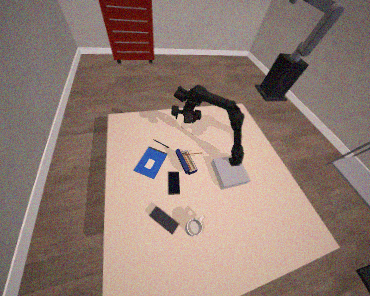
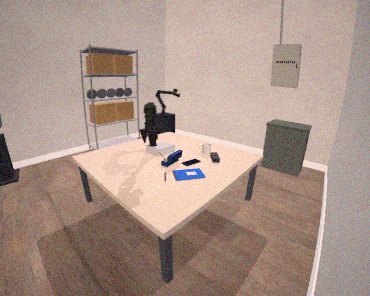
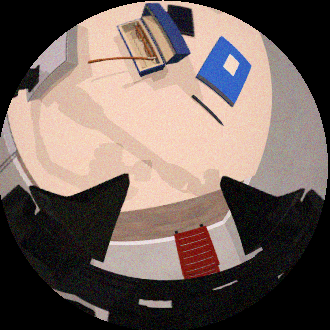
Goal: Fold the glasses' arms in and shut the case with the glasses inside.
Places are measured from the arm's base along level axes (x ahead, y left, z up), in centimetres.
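Pixels of known places: gripper, between the fingertips: [image 1: 182, 119] [image 2: 147, 144] [image 3: 177, 179]; arm's base, origin of its link: [image 1: 233, 161] [image 2: 153, 145].
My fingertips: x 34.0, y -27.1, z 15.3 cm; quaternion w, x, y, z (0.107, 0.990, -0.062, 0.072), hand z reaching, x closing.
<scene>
Ahead of a thing's pixels: the offset from my fingertips to its top centre. "pt": to the spot under its first point.
The blue case [image 1: 186, 161] [image 2: 172, 158] [image 3: 172, 37] stands open on the table, its lid raised on the side toward the phone. The brown glasses [image 3: 142, 37] lie inside its cream-lined base. One thin arm of the glasses [image 3: 117, 59] [image 1: 197, 153] sticks out over the case's edge toward the grey box; whether the other arm is folded I cannot tell. My gripper [image 1: 184, 116] [image 2: 145, 136] [image 3: 177, 179] is open and empty, raised above the far part of the table, well apart from the case.
A blue book {dz -20.4, dx +22.8, dy +18.5 cm} [image 1: 142, 167] [image 2: 182, 175] [image 3: 220, 75], a pen {dz -20.3, dx +15.4, dy +3.3 cm} [image 1: 160, 143] [image 3: 207, 110] and a black phone {dz -20.4, dx +9.2, dy +35.1 cm} [image 1: 173, 183] [image 2: 191, 162] lie near the case. A grey box [image 1: 231, 175] [image 3: 55, 65] is by my arm's base. A dark slab {dz -17.7, dx +17.4, dy +56.2 cm} [image 1: 163, 220] and mug {pt dz -20.4, dx +1.1, dy +62.4 cm} [image 1: 194, 227] [image 2: 206, 149] are nearby.
</scene>
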